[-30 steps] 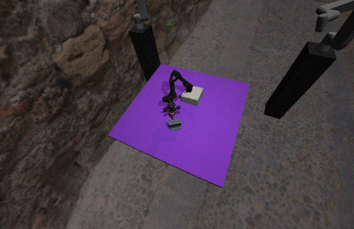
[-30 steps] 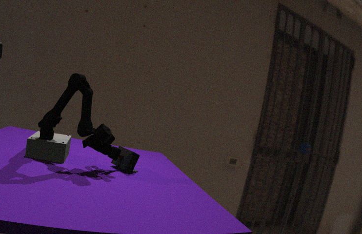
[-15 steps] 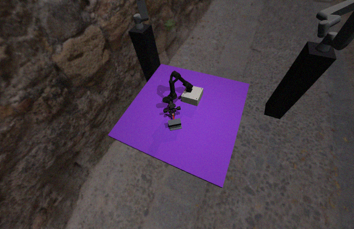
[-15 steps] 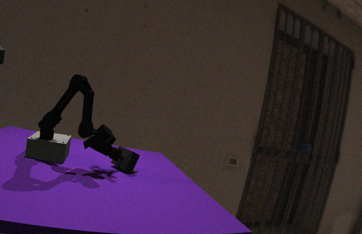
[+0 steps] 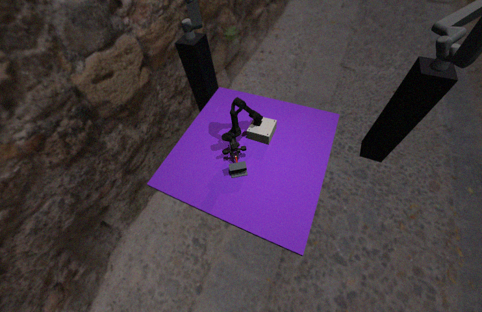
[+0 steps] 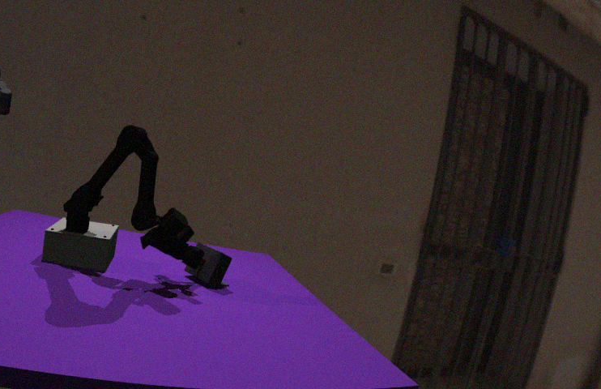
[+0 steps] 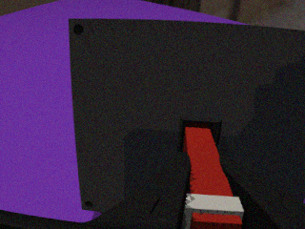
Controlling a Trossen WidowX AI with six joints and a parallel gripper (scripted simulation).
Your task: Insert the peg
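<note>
Right now my gripper tip is 40 mm short of the grey sloped panel, 30 mm to the right of it and 20 mm above it. From my gripper tip the other things lie so: red peg: 10 mm to the right, 10 mm behind, 10 mm above.
</note>
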